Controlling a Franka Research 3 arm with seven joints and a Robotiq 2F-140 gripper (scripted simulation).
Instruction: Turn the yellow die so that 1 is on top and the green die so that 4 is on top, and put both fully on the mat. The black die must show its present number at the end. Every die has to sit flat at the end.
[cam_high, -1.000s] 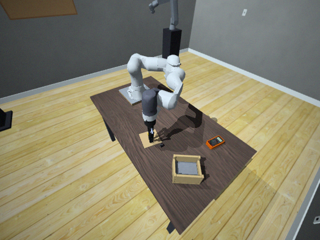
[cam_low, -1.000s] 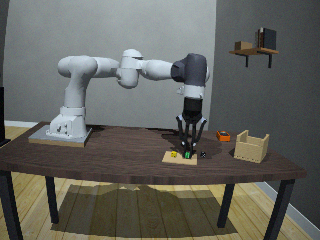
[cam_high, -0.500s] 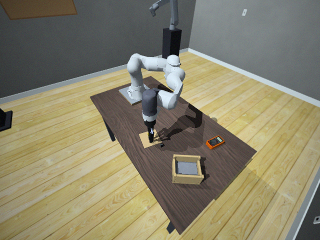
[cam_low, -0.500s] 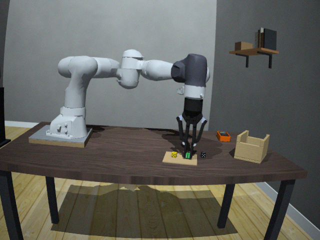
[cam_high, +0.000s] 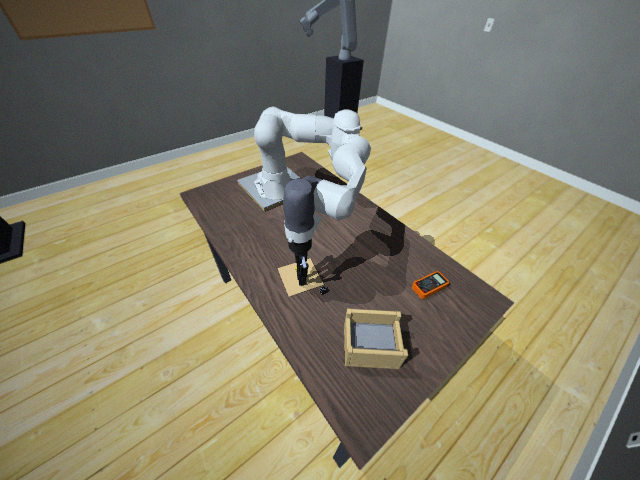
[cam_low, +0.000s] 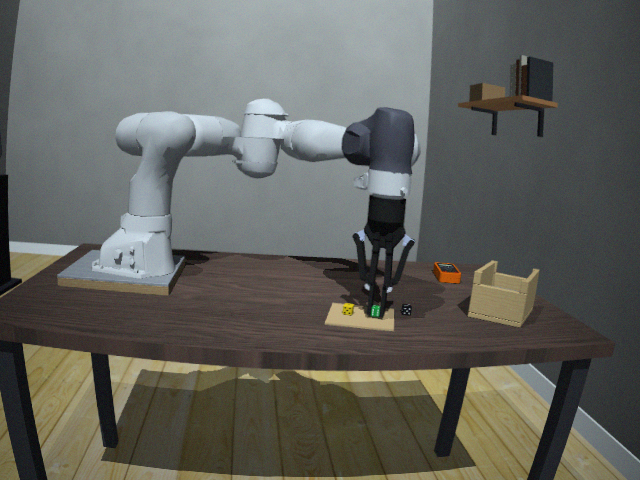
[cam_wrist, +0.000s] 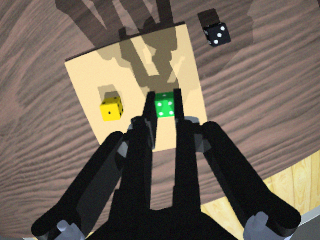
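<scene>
The green die is 30 mm below my hand. From my hand the other things lie so: yellow die 60 mm behind, 20 mm to the left, 30 mm below; black die 80 mm ahead, 40 mm to the left, 30 mm below; tan mat 30 mm behind, 10 mm to the left, 40 mm below.
</scene>
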